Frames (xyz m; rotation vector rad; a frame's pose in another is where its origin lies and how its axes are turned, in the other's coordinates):
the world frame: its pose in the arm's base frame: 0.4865 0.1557 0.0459 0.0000 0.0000 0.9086
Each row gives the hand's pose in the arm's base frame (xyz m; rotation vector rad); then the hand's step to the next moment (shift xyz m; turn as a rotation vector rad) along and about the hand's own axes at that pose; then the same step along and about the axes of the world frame.
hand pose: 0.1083 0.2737 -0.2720 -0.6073 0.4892 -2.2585
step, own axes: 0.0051 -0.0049 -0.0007 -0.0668 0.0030 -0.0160
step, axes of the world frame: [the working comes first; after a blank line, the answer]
step, axes of the arm's base frame: -0.0063 -0.0004 0.0033 0.0341 0.0498 -0.0330

-0.0042 0.0047 0.0033 0.0602 0.0037 -0.0330
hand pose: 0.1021 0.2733 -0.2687 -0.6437 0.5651 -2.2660
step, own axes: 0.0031 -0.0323 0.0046 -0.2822 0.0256 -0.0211
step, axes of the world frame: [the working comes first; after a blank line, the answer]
step, axes of the arm's base frame: -0.0156 0.0180 0.0225 0.1780 0.1921 -0.1103

0.0046 0.0234 0.0225 0.2609 -0.0222 -0.1103
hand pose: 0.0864 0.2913 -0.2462 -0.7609 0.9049 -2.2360
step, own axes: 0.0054 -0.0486 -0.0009 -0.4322 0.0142 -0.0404
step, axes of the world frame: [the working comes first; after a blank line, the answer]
step, axes of the arm's base frame: -0.0193 0.0250 0.0373 0.2592 0.3121 -0.1551

0.0078 0.0306 0.0373 0.4055 -0.0125 -0.1551
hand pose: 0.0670 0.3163 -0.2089 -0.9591 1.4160 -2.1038
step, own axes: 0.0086 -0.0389 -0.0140 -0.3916 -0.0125 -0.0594
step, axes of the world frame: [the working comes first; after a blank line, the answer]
step, axes of the arm's base frame: -0.0150 0.0180 0.0351 0.2187 0.3069 -0.1226

0.0050 0.0229 0.0351 0.3765 0.0163 -0.1226
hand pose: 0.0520 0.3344 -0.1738 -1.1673 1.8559 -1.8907
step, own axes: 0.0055 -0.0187 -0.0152 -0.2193 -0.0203 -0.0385
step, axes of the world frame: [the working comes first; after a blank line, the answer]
step, axes of the arm's base frame: -0.0073 0.0104 0.0212 0.1236 0.1778 -0.0557

0.0037 0.0121 0.0212 0.2162 0.0119 -0.0557
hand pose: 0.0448 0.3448 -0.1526 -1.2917 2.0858 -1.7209
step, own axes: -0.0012 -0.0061 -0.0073 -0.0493 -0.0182 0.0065
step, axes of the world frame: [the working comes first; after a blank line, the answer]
step, axes of the arm's base frame: -0.0004 0.0063 0.0072 0.0438 0.0292 -0.0059

0.0047 0.0042 0.0072 0.0500 -0.0166 -0.0059
